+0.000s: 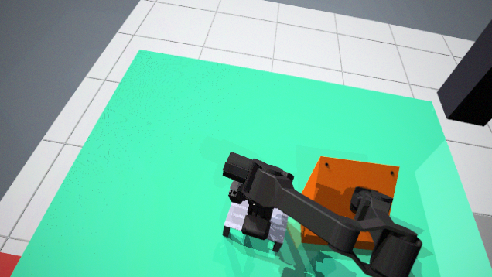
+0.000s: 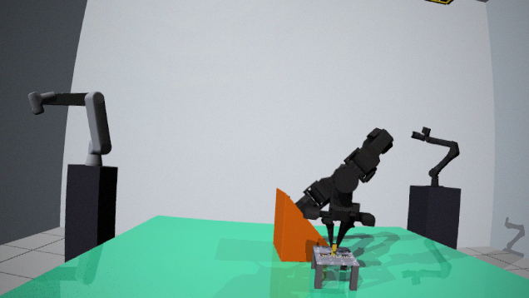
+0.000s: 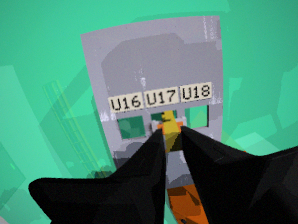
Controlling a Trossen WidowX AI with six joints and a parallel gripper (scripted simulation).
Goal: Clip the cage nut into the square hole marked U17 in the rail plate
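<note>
Right now my gripper tip is 10 mm above the yellow cage nut.
</note>
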